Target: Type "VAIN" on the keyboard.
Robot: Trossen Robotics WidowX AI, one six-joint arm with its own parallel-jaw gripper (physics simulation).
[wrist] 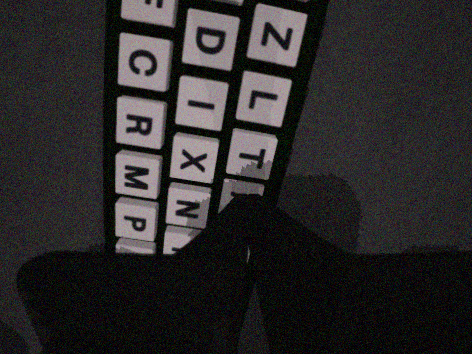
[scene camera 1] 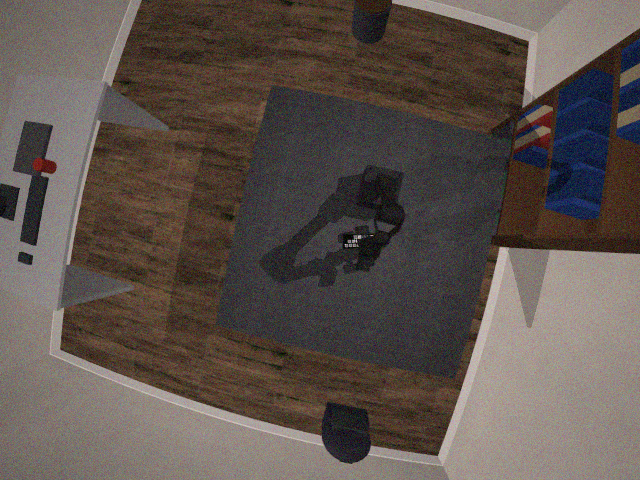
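The black keyboard with pale square keys lies on the dark mat, partly hidden by the arm in the scene view. In the wrist view, the I key, X key and N key stand in the middle row. The T key is in the right row. My gripper is shut and empty, its dark tips over the partly hidden key just below T, whose letter is mostly covered. Contact cannot be told. The V key does not show in the wrist view.
The dark mat lies under the arm. The Z key, L key, M key and P key are near the gripper. A wooden shelf stands at right, a pale desk at left.
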